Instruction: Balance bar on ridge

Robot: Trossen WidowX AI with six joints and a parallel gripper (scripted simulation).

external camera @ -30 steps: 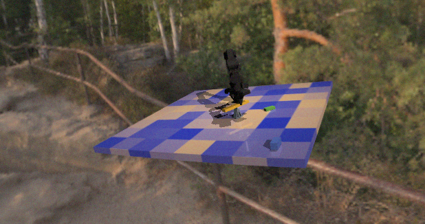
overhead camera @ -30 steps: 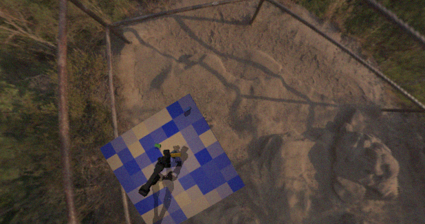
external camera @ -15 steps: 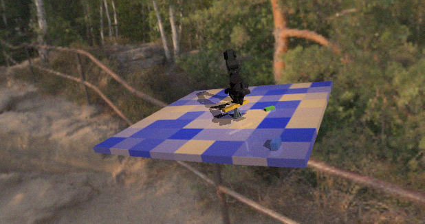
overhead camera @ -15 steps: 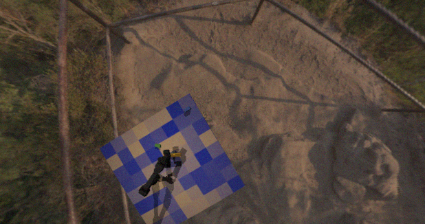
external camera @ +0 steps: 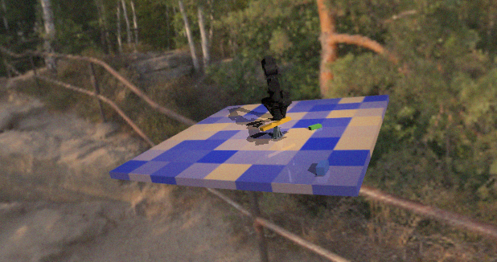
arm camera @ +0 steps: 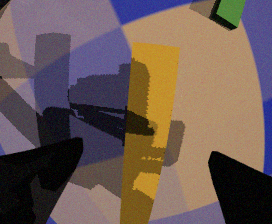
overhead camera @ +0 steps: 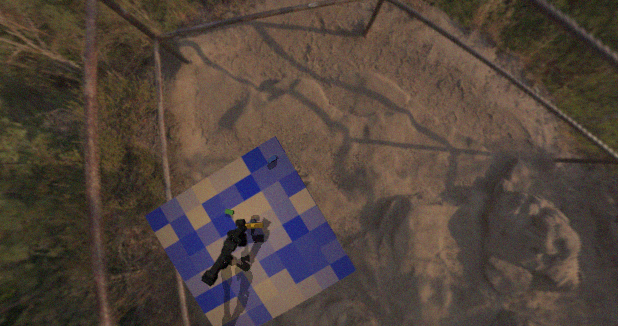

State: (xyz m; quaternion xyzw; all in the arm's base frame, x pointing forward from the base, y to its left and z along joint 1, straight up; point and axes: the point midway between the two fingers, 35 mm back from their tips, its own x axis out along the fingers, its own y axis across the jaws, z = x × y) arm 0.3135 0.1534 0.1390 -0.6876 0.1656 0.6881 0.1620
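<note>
My gripper tip is now 20 mm short of the yellow bar, 10 mm to the left of it and 30 mm above it. From my gripper tip the other things lie so: blue cube (430 mm ahead, 350 mm to the left, 90 mm below); green block (100 mm behind, 160 mm to the left, 100 mm below).
</note>
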